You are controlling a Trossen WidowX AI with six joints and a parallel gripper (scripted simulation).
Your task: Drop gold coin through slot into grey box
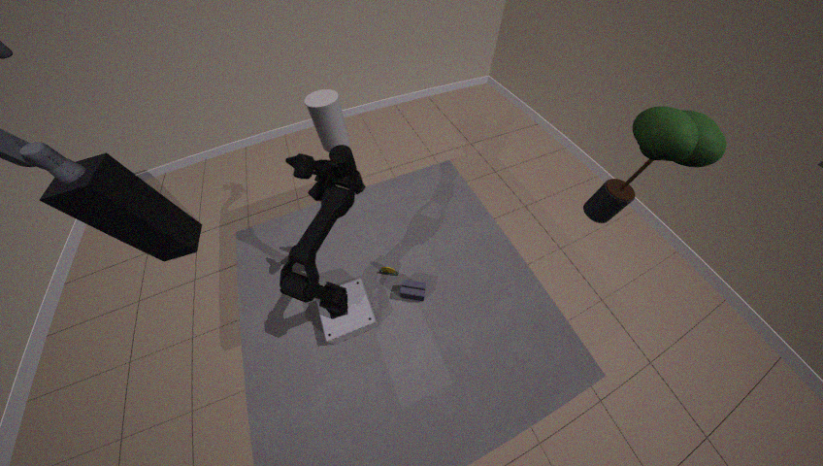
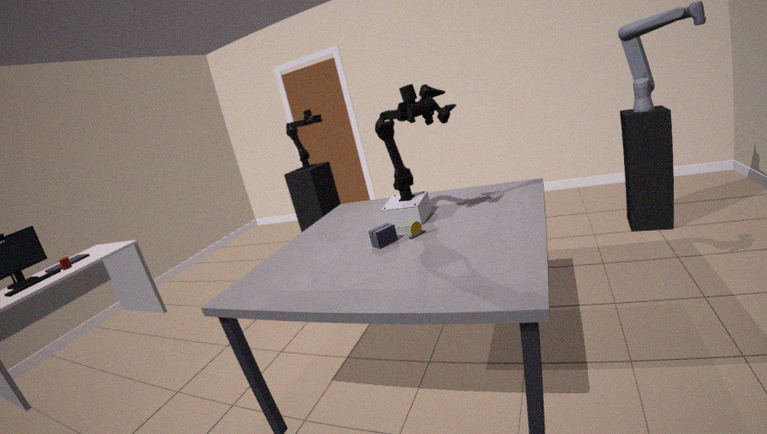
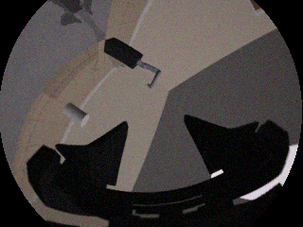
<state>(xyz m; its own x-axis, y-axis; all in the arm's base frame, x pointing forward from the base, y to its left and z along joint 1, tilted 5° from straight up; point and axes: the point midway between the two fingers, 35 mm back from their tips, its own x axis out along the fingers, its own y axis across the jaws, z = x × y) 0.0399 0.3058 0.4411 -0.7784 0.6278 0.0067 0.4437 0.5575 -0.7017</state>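
Now: the gold coin 51 cm below my gripper tip, 21 cm to the right of it and 18 cm ahead of it.
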